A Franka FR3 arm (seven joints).
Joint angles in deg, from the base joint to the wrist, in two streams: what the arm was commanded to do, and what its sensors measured. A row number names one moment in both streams.
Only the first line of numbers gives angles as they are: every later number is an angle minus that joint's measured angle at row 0.
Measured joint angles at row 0:
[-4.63, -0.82, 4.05, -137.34, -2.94, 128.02, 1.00]
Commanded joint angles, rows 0 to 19:
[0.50, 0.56, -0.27, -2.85, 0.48, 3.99, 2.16]
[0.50, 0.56, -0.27, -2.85, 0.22, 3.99, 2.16]
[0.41, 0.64, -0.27, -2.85, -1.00, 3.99, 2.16]
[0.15, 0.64, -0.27, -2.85, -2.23, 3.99, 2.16]
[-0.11, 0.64, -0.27, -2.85, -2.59, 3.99, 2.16]
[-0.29, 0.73, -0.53, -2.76, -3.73, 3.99, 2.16]
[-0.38, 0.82, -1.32, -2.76, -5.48, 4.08, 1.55]
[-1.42, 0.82, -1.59, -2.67, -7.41, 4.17, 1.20]
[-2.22, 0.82, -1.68, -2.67, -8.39, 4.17, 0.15]
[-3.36, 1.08, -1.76, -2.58, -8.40, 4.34, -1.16]
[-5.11, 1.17, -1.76, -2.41, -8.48, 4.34, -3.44]
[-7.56, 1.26, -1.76, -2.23, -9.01, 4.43, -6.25]
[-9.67, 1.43, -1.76, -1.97, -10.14, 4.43, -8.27]
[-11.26, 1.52, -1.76, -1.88, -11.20, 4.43, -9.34]
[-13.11, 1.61, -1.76, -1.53, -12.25, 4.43, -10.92]
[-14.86, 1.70, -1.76, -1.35, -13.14, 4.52, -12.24]
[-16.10, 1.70, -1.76, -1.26, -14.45, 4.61, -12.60]
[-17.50, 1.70, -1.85, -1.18, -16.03, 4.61, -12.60]
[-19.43, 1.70, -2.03, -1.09, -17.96, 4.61, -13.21]
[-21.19, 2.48, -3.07, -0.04, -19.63, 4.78, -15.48]
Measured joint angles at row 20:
[-17.08, 0.38, -2.34, -1.66, -16.12, 3.73, -11.91]
